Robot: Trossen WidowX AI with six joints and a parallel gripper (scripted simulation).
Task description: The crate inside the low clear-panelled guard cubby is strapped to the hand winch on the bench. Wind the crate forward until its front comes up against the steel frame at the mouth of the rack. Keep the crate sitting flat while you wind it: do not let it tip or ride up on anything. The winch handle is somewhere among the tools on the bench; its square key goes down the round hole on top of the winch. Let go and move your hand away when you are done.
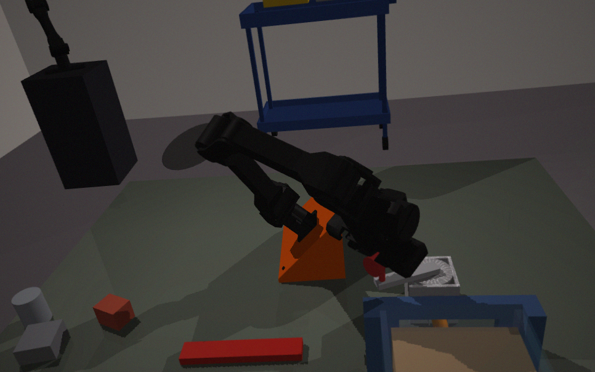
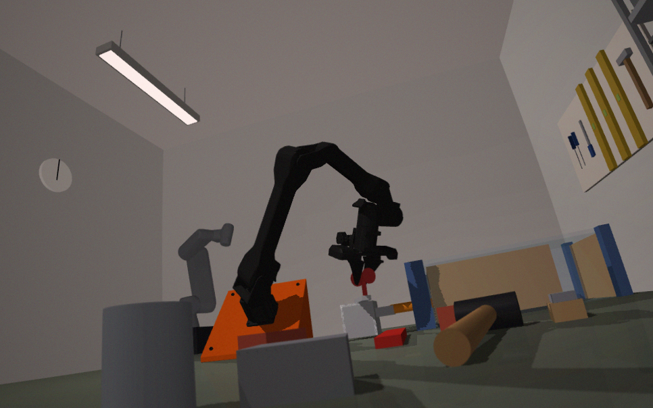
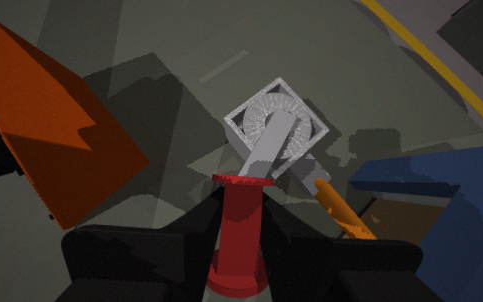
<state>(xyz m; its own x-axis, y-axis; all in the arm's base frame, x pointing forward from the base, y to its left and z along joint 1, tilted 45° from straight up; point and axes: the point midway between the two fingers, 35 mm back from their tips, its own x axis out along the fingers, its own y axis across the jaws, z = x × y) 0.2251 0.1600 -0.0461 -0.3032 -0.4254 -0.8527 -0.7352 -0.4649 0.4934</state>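
Right now the grey crank arm is 30 mm below my gripper tip and 20 mm to the left of it. From my gripper tip the other things lie so: frame 140 mm ahead, 80 mm to the left, 30 mm below; grey winch 100 mm below, 80 mm to the left, 40 mm behind; red knob 10 mm to the right, 10 mm ahead.
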